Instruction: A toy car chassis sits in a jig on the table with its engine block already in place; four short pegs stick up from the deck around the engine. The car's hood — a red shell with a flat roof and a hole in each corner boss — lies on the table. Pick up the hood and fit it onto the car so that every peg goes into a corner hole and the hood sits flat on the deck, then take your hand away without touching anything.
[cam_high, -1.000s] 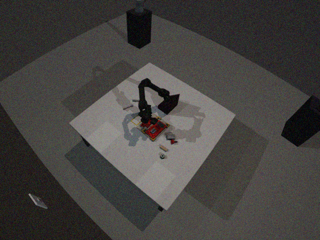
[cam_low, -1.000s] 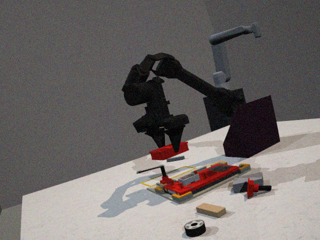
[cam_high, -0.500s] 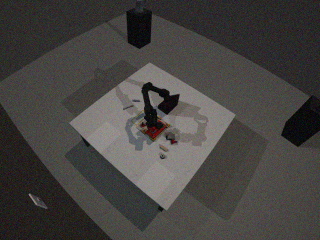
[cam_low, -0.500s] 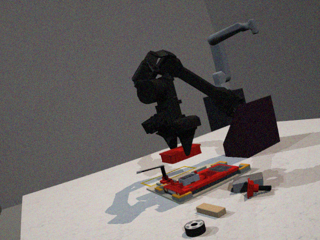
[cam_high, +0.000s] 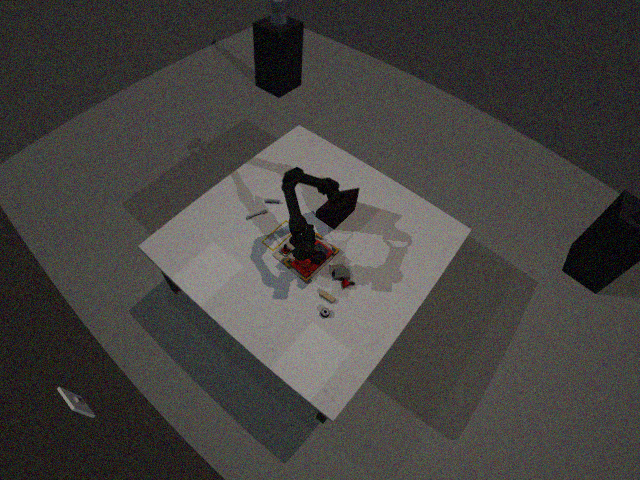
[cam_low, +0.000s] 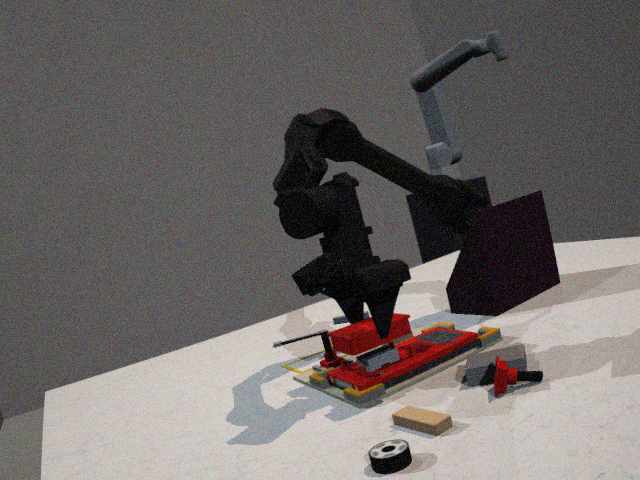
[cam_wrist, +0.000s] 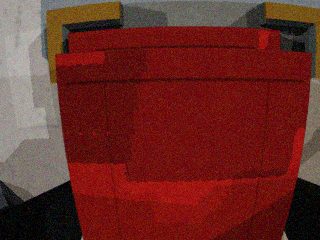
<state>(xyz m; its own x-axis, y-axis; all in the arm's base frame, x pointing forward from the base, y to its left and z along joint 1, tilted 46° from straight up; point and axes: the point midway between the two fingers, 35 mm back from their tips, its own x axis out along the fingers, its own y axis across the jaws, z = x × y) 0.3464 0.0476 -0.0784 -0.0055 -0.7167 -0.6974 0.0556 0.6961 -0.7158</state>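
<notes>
My gripper tip is now 1 cm to the right of the grey engine block and 4 cm above it. From my gripper tip the other things lie so: tan block: 7 cm ahead, 19 cm to the left, 6 cm below; red hood: 1 cm above; black wheel: 14 cm ahead, 23 cm to the left, 6 cm below.
</notes>
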